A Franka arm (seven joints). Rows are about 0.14 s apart.
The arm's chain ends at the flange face. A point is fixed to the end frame.
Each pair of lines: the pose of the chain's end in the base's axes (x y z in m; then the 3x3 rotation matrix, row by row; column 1 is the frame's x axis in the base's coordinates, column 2 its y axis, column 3 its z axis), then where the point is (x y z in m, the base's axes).
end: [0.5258 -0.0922 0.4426], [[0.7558 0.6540 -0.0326], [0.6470 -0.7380 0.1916], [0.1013 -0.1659 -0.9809]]
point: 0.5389 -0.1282 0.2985
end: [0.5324 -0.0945 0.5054], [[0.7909 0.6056 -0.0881], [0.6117 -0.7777 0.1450], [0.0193 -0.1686 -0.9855]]
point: 0.5342 -0.1381 0.3629
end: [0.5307 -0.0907 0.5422], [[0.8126 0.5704 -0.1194], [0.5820 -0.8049 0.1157], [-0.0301 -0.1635 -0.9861]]
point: 0.5256 -0.1390 0.4013
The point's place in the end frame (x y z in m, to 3 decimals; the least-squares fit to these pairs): -0.028 0.059 0.134
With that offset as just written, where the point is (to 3 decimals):
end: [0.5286 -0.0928 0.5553], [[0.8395 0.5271 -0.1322], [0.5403 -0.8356 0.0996], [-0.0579 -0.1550 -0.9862]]
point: 0.518 -0.144 0.416
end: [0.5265 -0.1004 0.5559], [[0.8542 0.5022 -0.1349], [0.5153 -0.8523 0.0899], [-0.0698 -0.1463 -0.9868]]
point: 0.514 -0.153 0.417
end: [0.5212 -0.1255 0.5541], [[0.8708 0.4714 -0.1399], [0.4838 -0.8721 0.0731], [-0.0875 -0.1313 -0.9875]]
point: 0.506 -0.181 0.416
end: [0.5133 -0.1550 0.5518], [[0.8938 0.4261 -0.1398], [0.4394 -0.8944 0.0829], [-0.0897 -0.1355 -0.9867]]
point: 0.495 -0.209 0.414
